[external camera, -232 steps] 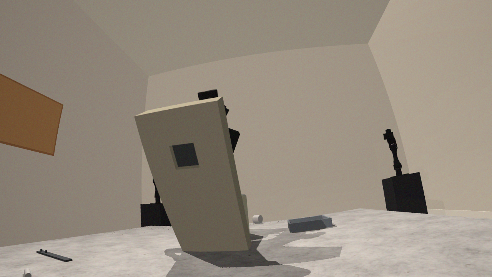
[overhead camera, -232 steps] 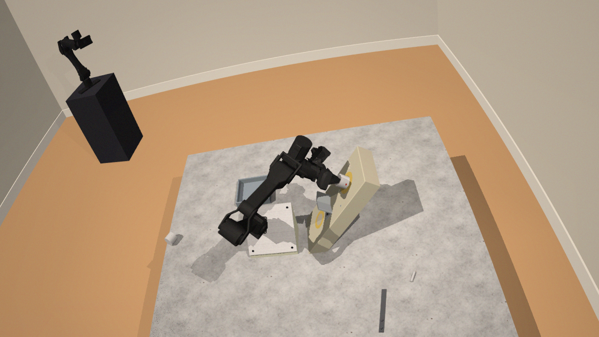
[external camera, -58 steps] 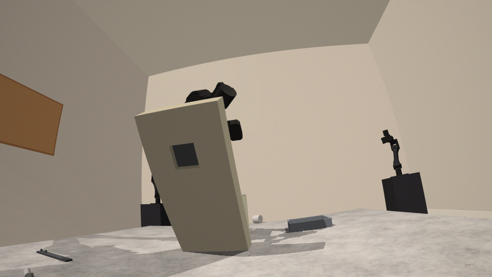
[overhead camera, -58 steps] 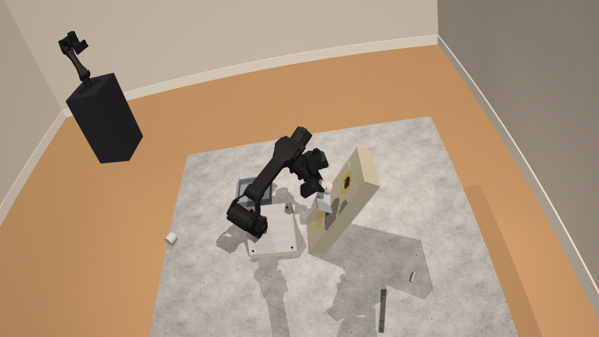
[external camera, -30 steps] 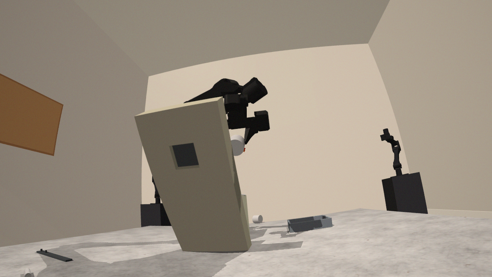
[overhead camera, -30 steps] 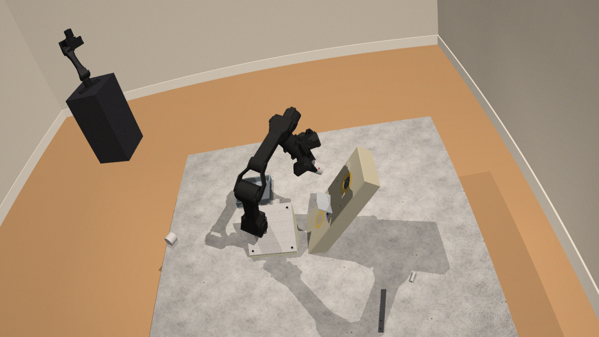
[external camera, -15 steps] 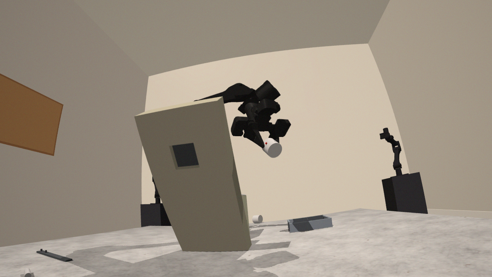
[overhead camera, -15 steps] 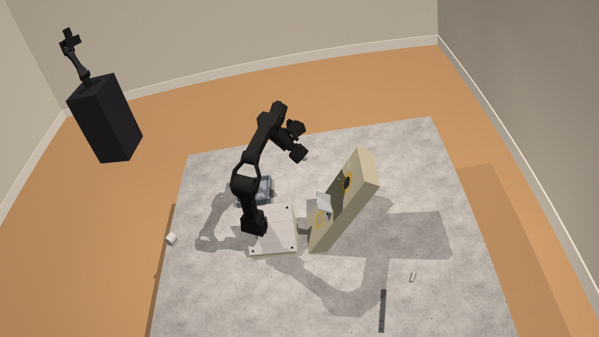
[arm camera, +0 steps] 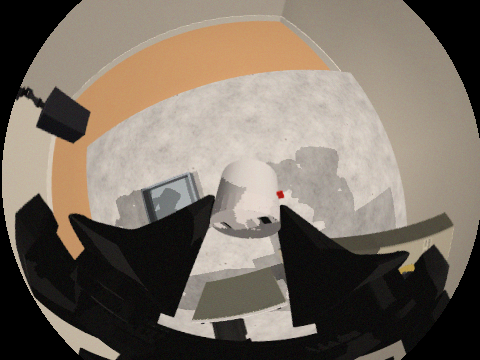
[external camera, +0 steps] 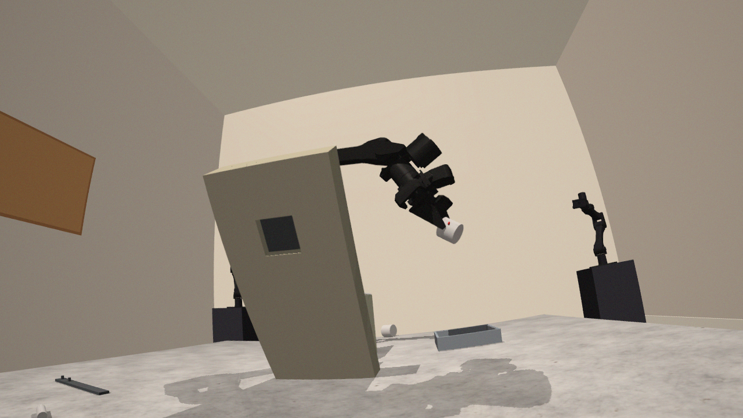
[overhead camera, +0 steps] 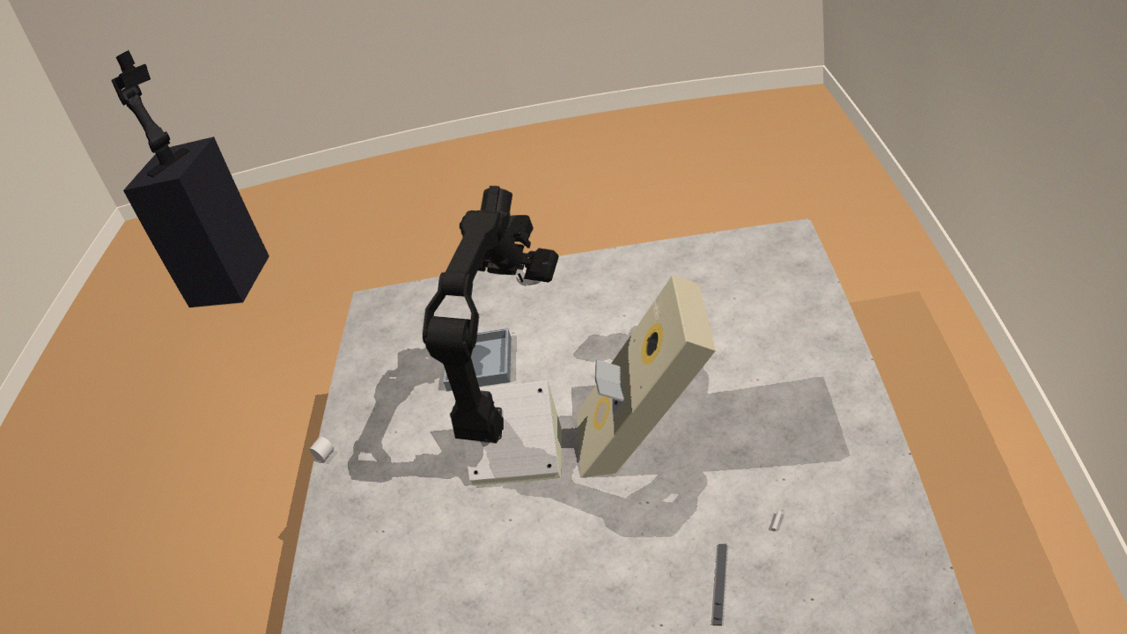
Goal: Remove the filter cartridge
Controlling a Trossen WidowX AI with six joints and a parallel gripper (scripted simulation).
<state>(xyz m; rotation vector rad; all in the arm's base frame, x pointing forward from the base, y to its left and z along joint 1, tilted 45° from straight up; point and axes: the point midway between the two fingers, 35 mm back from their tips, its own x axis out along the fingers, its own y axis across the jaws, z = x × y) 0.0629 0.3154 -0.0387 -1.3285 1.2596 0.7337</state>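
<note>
The grey tray lies 250 mm below my gripper tip, 180 mm behind it and 10 mm to the left of it. Round my gripper tip: small peg 490 mm ahead, 460 mm to the right, 260 mm below; beige service panel 230 mm to the right, 230 mm ahead, 90 mm below; round filter cartridge right at my gripper tip.
</note>
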